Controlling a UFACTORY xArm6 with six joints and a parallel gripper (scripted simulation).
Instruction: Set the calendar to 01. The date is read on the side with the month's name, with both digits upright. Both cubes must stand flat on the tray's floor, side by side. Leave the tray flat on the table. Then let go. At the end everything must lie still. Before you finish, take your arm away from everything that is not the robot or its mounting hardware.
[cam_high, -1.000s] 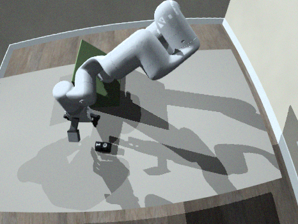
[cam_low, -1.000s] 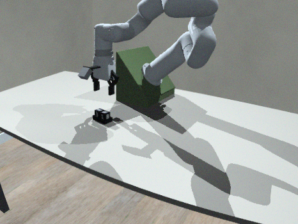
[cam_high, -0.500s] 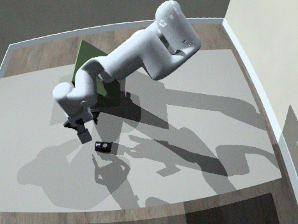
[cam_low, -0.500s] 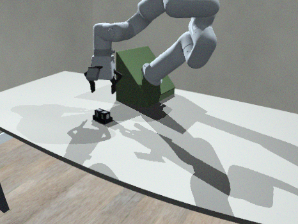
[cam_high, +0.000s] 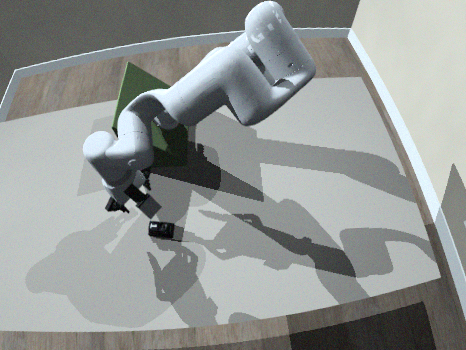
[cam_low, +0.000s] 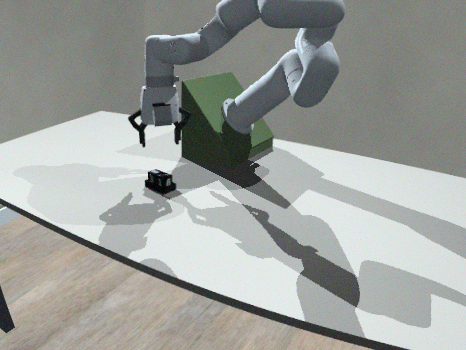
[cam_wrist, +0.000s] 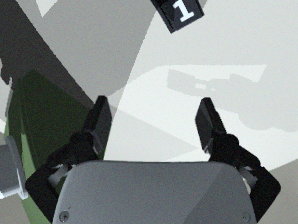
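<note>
The black cube lies 7 cm ahead of my hand, 8 cm to the left of it and 7 cm below it. Also, from my hand: black tray: 7 cm ahead, 6 cm to the left, 9 cm below.
</note>
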